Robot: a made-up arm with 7 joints. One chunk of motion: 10 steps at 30 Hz.
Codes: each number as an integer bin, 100 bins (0 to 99) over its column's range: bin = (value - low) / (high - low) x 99, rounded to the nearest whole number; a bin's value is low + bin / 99 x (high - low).
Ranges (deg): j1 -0.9..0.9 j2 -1..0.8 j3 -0.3..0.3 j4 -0.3..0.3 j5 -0.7..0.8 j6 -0.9..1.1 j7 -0.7..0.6
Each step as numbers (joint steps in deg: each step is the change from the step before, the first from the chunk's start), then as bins.
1 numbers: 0.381 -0.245 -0.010 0.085 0.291 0.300 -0.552
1 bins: 70 42 48 64 65 59 11
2 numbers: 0.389 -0.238 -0.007 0.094 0.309 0.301 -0.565
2 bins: 71 42 48 65 67 59 10
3 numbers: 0.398 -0.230 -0.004 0.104 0.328 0.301 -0.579
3 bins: 71 42 49 67 68 59 9
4 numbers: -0.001 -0.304 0.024 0.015 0.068 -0.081 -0.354
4 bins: 49 38 53 52 51 41 26
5 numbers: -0.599 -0.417 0.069 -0.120 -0.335 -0.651 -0.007
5 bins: 17 32 61 30 24 12 53
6 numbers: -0.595 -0.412 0.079 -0.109 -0.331 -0.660 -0.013
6 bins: 17 32 63 32 24 12 52
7 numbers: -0.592 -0.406 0.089 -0.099 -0.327 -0.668 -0.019
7 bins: 17 33 64 33 25 11 52
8 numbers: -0.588 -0.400 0.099 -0.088 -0.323 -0.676 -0.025
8 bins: 17 33 66 35 25 11 51
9 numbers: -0.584 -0.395 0.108 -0.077 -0.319 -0.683 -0.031
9 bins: 17 33 67 37 25 11 51
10 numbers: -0.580 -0.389 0.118 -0.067 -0.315 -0.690 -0.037
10 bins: 18 34 69 38 25 10 50
